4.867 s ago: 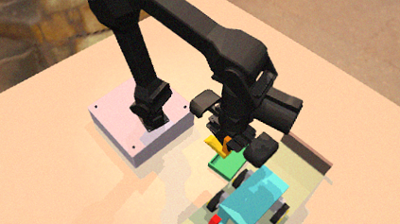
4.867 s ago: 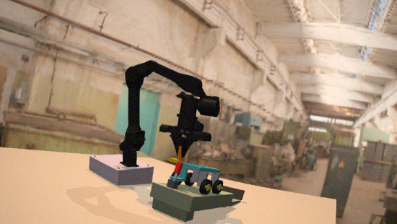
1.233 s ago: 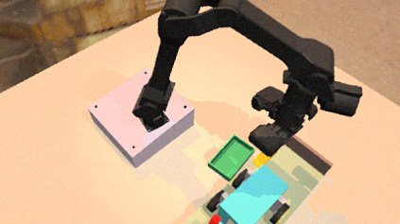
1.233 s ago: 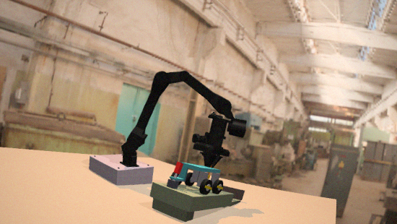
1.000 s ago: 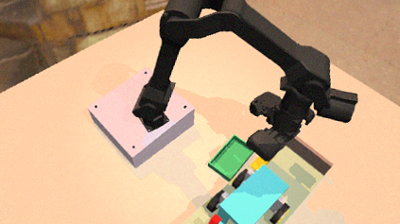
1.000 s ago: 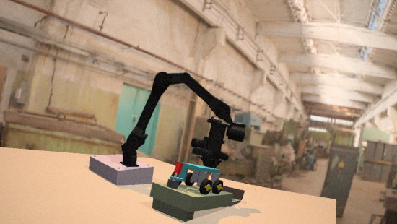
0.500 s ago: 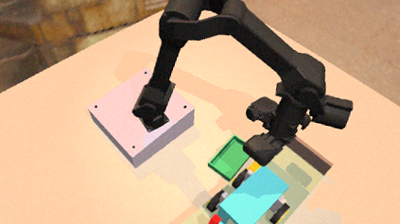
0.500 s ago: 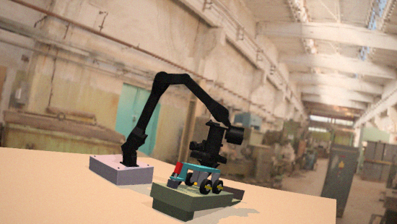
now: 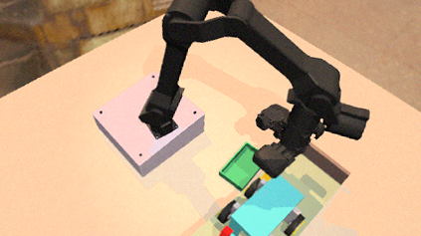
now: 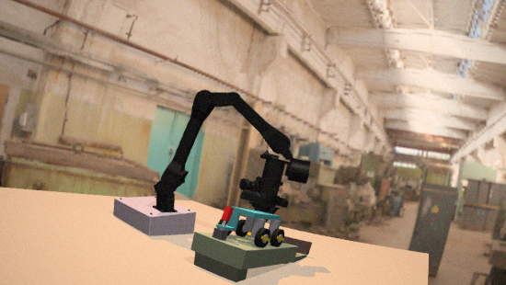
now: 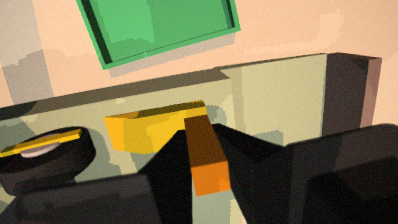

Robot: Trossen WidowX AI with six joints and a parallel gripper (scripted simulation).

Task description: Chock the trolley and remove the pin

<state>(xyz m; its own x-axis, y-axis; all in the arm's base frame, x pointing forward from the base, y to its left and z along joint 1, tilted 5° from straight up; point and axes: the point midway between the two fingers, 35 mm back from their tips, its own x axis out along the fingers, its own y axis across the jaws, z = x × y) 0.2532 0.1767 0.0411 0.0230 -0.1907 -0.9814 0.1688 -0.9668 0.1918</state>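
My gripper tip is 22 cm to the left of the red-headed stop pin, 8 cm short of it and 4 cm below it. The rest, counted from my gripper tip: dark ramp lip: 14 cm to the left, 6 cm below, 3 cm ahead; yellow chock: 2 cm to the right, 1 cm below, 1 cm ahead; cyan trolley: 12 cm to the right, 8 cm ahead, 2 cm above.
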